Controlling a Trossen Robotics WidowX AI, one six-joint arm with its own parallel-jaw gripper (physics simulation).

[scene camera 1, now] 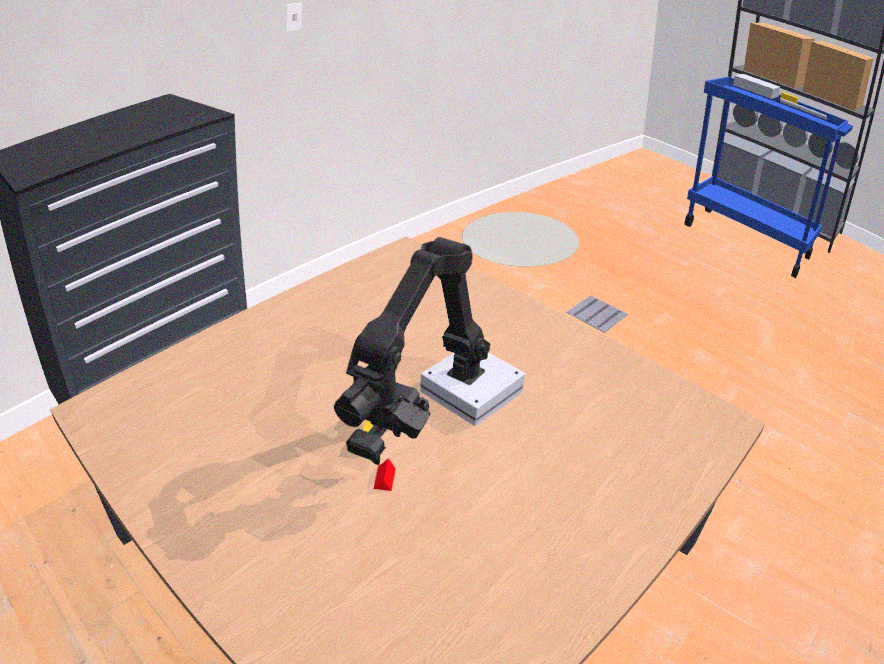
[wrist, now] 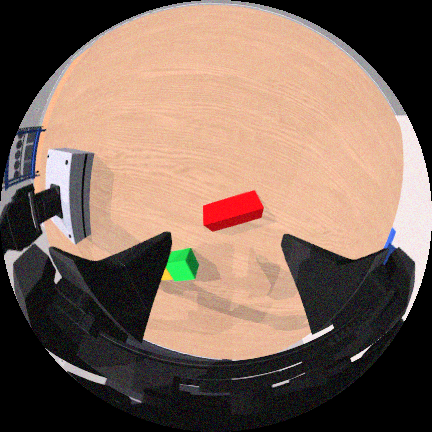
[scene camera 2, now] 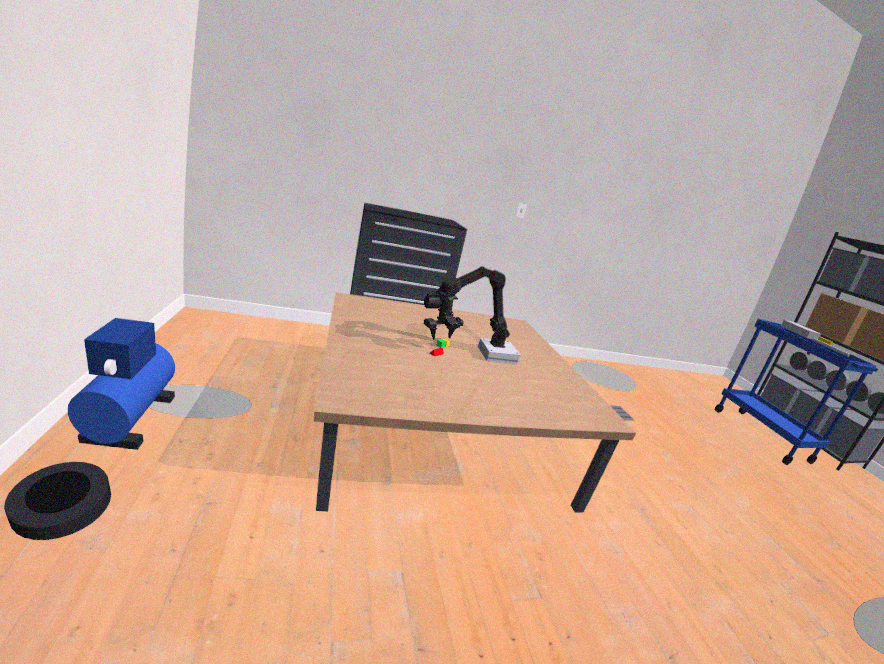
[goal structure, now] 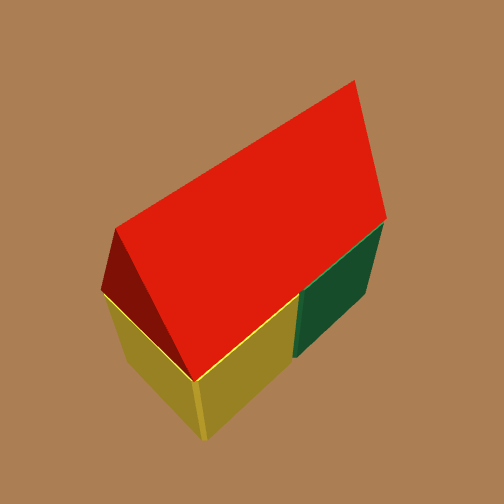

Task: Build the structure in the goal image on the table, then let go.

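Seen in the pictures: gripper, between the fingertips: (scene camera 1: 387, 450) (wrist: 228, 239) (scene camera 2: 441, 338); arm's base, origin of its link: (scene camera 1: 466, 372) (wrist: 55, 199) (scene camera 2: 497, 344).
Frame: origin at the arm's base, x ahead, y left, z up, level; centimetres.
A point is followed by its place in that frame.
Note:
A long red block with a ridged top (scene camera 1: 384, 475) {x 34.9, y 4.4, z -2.9 cm} (scene camera 2: 437, 351) {x 33.9, y 4.6, z -3.8 cm} (wrist: 232, 210) {x 33.3, y 4.1, z -3.4 cm} lies on the table. A green cube (scene camera 2: 441, 343) {x 29.3, y -3.4, z -3.1 cm} (wrist: 183, 268) {x 29.2, y -4.5, z -2.3 cm} stands a short way from it; the arm hides it in scene camera 1. A yellow block (scene camera 1: 368, 426) {x 26.1, y -7.0, z -2.2 cm} (scene camera 2: 448, 343) {x 24.8, y -5.2, z -3.6 cm} (wrist: 166, 275) {x 26.9, y -6.8, z -2.3 cm} is right beside the green cube and appears to touch it; the left finger covers most of it in the wrist view. My gripper (scene camera 1: 396, 448) {x 32.9, y 3.6, z 2.4 cm} (scene camera 2: 441, 337) {x 32.9, y 3.6, z 2.4 cm} (wrist: 228, 239) {x 32.9, y 3.6, z 2.4 cm} is open and empty, above the table. In the wrist view the red block lies ahead of the fingertips, and the green cube shows by the left fingertip.
The arm's white base block (scene camera 1: 475, 389) {x 3.6, y 5.0, z 0.0 cm} (scene camera 2: 500, 350) {x 1.6, y 7.0, z 0.0 cm} (wrist: 75, 195) {x 7.7, y 1.5, z -1.9 cm} stands on the wooden table (scene camera 1: 528, 514) {x 24.2, y 32.1, z -5.6 cm} (scene camera 2: 457, 393) {x 35.9, y 39.5, z -5.6 cm} (wrist: 225, 125) {x 30.5, y 13.5, z -5.5 cm}. A dark drawer cabinet (scene camera 1: 142, 250) (scene camera 2: 410, 250) stands behind the table. A blue cart (scene camera 1: 757, 212) (scene camera 2: 775, 418) stands off to the right.

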